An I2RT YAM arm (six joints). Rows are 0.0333 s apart.
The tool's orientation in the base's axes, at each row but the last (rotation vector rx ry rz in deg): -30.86 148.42 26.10; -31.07 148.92 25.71; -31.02 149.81 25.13; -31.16 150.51 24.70; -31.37 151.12 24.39; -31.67 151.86 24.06
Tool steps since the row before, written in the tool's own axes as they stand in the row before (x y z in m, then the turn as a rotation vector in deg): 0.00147 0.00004 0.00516 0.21 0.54 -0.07; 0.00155 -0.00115 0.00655 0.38 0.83 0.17; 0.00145 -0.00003 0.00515 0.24 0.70 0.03; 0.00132 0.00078 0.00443 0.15 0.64 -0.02; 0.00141 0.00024 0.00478 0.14 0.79 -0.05; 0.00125 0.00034 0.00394 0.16 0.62 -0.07
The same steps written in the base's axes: 0.00064 0.00166 -0.00506 -0.44 0.38 0.08; 0.00156 0.00111 -0.00655 -0.62 0.68 -0.15; 0.00059 0.00151 -0.00510 -0.49 0.55 0.01; 0.00005 0.00194 -0.00426 -0.41 0.51 0.08; 0.00029 0.00154 -0.00474 -0.48 0.63 0.15; 0.00006 0.00134 -0.00393 -0.43 0.47 0.12
